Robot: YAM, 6 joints.
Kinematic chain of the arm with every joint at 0, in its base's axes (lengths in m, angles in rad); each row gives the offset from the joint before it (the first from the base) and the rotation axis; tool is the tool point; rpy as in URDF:
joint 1: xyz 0 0 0.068 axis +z
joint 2: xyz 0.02 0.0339 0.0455 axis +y
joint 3: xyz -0.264 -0.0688 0 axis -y
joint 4: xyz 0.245 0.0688 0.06 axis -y
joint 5: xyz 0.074 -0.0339 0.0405 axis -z
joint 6: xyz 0.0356 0 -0.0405 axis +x
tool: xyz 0 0 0 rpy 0 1.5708 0
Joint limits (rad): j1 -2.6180..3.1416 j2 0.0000..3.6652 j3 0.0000..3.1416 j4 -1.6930..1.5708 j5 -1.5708..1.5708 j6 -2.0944..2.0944
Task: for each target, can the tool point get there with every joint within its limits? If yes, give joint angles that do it. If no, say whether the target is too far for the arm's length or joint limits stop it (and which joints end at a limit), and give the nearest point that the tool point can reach.
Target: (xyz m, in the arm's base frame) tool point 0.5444 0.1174 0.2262
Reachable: yes | joints 0.2647 2.4272 1.9099 0.6098 0.9594 1.7702
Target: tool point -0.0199 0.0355 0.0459
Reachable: yes | joints -0.1119 3.3817 0.2813 -0.8858 -1.1918 0.9737
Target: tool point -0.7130 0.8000 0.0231
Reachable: no: too far | nearest point -0.4282 0.4804 0.0599 | short by 0.430 m
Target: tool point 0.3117 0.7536 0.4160
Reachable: no: too far | nearest point 0.2312 0.5590 0.3359 | short by 0.225 m
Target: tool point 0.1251 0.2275 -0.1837
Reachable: yes | joints 1.0299 2.9309 1.2000 -0.2076 -0.2810 0.2800
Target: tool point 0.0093 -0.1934 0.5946
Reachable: yes | joints -1.5085 1.1870 1.7125 0.0709 0.0786 -0.7409
